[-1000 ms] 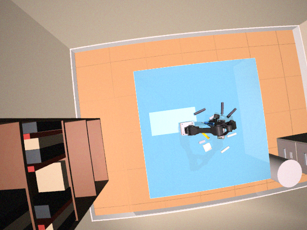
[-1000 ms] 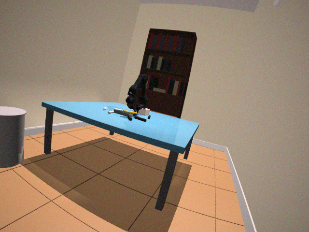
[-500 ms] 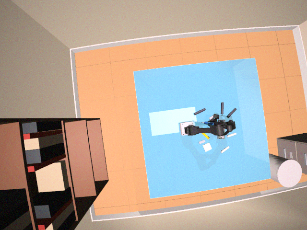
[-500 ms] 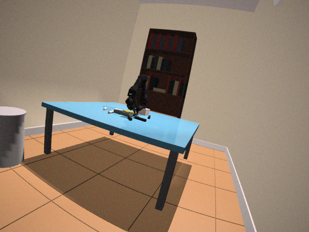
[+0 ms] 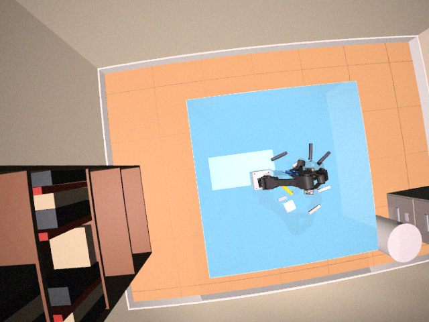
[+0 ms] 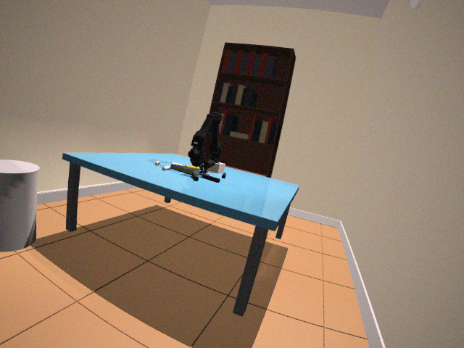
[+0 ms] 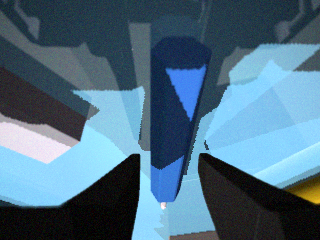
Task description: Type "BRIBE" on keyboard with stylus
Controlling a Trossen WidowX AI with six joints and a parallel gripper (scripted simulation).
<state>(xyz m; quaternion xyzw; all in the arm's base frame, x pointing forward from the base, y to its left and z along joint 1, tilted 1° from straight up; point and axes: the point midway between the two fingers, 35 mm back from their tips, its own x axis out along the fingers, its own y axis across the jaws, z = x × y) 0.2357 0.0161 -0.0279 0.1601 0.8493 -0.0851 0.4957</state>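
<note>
My gripper tip is now 50 mm past the stylus tip and 20 mm to the right of it. Round my gripper tip: blue stylus 20 mm behind, 10 mm to the left; yellow pencil 60 mm behind, 90 mm to the right; white block 40 mm behind, 240 mm to the right.
</note>
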